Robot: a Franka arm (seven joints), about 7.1 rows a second.
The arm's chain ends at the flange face. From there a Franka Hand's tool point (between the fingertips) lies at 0.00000 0.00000 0.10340 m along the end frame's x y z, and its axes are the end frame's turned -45 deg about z.
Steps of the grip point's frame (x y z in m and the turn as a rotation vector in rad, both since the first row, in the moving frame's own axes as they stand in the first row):
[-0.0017, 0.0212, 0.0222, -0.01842, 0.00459, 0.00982]
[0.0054, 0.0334, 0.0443, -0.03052, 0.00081, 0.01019]
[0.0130, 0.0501, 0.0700, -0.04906, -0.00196, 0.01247]
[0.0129, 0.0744, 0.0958, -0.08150, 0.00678, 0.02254]
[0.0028, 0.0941, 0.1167, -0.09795, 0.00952, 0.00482]
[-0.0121, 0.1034, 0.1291, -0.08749, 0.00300, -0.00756]
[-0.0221, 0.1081, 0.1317, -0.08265, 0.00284, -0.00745]
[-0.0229, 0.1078, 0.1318, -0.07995, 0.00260, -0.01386]
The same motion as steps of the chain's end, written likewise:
[0.0121, 0.0152, 0.0222, -0.00978, 0.01627, 0.00982]
[0.0252, 0.0176, 0.0443, -0.02101, 0.02215, 0.01019]
[0.0412, 0.0225, 0.0701, -0.03608, 0.03330, 0.01247]
[0.0553, 0.0380, 0.0961, -0.05284, 0.06242, 0.02254]
[0.0607, 0.0581, 0.1172, -0.06253, 0.07599, 0.00482]
[0.0579, 0.0755, 0.1295, -0.05974, 0.06399, -0.00756]
[0.0545, 0.0863, 0.1321, -0.05643, 0.06045, -0.00745]
[0.0540, 0.0868, 0.1321, -0.05469, 0.05837, -0.01386]

